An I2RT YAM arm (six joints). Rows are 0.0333 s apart.
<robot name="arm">
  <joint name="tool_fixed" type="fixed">
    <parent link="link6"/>
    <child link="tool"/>
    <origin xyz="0 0 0" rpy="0 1.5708 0"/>
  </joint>
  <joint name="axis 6" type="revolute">
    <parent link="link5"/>
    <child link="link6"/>
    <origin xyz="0.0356 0 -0.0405"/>
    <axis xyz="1 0 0"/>
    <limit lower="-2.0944" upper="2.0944"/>
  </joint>
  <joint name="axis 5" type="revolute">
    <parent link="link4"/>
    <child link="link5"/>
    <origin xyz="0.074 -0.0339 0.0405"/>
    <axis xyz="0 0 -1"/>
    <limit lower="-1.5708" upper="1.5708"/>
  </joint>
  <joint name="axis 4" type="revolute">
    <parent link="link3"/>
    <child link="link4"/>
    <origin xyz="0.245 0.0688 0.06"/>
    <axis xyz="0 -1 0"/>
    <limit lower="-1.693" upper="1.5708"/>
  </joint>
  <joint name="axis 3" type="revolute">
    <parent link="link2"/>
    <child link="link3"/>
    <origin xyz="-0.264 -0.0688 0"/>
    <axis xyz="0 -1 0"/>
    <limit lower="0" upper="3.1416"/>
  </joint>
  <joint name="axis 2" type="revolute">
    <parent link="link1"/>
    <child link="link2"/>
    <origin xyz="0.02 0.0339 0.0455"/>
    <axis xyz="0 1 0"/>
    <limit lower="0" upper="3.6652"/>
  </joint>
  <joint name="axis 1" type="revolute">
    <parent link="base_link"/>
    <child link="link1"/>
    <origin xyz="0 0 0.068"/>
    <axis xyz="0 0 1"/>
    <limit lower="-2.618" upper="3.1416"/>
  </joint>
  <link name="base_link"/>
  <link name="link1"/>
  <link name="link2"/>
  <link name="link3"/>
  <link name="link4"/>
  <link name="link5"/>
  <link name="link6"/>
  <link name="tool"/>
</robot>
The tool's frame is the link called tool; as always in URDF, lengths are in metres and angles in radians.
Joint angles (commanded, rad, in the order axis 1, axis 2, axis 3, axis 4, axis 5, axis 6), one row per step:
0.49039 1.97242 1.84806 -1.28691 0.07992 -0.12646
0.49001 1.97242 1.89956 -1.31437 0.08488 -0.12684
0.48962 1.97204 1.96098 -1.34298 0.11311 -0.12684
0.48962 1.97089 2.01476 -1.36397 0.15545 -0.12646
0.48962 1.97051 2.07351 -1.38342 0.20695 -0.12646
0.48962 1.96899 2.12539 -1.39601 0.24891 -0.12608
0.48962 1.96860 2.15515 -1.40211 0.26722 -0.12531
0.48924 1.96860 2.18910 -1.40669 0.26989 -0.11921
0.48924 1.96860 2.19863 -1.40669 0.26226 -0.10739
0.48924 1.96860 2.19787 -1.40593 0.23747 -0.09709
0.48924 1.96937 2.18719 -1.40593 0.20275 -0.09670
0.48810 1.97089 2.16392 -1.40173 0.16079 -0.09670
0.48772 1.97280 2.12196 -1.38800 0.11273 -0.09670
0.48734 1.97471 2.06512 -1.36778 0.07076 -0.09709
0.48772 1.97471 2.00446 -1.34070 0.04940 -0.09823
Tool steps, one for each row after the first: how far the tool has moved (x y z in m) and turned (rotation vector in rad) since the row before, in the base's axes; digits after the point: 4 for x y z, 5 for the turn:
0.0008 0.0001 0.0133 0.00693 -0.02351 -0.00085
0.0009 -0.0008 0.0161 -0.00880 -0.04230 -0.00600
0.0005 -0.0014 0.0146 -0.02029 -0.04932 -0.01017
0.0003 -0.0019 0.0157 -0.02514 -0.05835 -0.01376
-0.0003 -0.0018 0.0144 -0.01593 -0.05482 -0.01318
-0.0004 -0.0009 0.0080 -0.00359 -0.02939 -0.00686
-0.0005 -0.0006 0.0089 0.01425 -0.02752 -0.00683
-0.0002 0.0002 0.0025 0.01599 -0.00580 -0.00765
-0.0003 0.0008 -0.0004 0.02478 0.01031 0.00030
-0.0002 0.0013 -0.0034 0.02315 0.02520 0.01280
0.0005 0.0014 -0.0069 0.02485 0.03653 0.01413
0.0009 0.0022 -0.0117 0.02580 0.04781 0.01597
0.0009 0.0020 -0.0155 0.01712 0.05272 0.01290
0.0005 0.0013 -0.0157 0.00212 0.03921 0.00731

